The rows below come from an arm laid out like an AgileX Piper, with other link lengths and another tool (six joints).
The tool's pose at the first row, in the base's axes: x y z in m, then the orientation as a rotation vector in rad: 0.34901 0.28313 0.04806 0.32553 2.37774 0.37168
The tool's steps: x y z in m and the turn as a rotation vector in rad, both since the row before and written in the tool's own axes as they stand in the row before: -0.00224 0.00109 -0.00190 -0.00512 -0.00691 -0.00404; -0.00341 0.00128 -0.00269 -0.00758 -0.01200 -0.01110; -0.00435 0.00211 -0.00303 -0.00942 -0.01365 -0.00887; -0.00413 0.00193 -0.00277 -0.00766 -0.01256 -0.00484; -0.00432 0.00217 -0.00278 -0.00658 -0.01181 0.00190; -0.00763 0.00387 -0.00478 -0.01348 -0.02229 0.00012; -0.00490 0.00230 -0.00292 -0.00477 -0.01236 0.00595; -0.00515 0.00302 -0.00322 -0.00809 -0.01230 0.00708; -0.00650 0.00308 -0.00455 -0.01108 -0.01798 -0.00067; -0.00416 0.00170 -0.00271 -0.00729 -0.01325 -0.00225; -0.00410 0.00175 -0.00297 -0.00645 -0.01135 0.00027; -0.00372 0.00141 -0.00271 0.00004 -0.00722 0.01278
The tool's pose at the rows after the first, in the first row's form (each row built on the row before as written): 0.34949 0.28307 0.05116 0.31911 2.36999 0.37413; 0.35027 0.28266 0.05560 0.30375 2.35713 0.37490; 0.35151 0.28268 0.06117 0.29045 2.34198 0.37846; 0.35267 0.28267 0.06638 0.28267 2.32805 0.38213; 0.35389 0.28282 0.07182 0.28324 2.31471 0.38800; 0.35603 0.28309 0.08138 0.27973 2.28944 0.39844; 0.35735 0.28308 0.08739 0.28592 2.27577 0.40410; 0.35859 0.28354 0.09404 0.29166 2.26119 0.41404; 0.35963 0.28327 0.10248 0.28783 2.24070 0.42188; 0.36032 0.28286 0.10767 0.28349 2.22592 0.42569; 0.36070 0.28245 0.11300 0.28214 2.21308 0.43033; 0.36096 0.28190 0.11777 0.29756 2.20532 0.43558
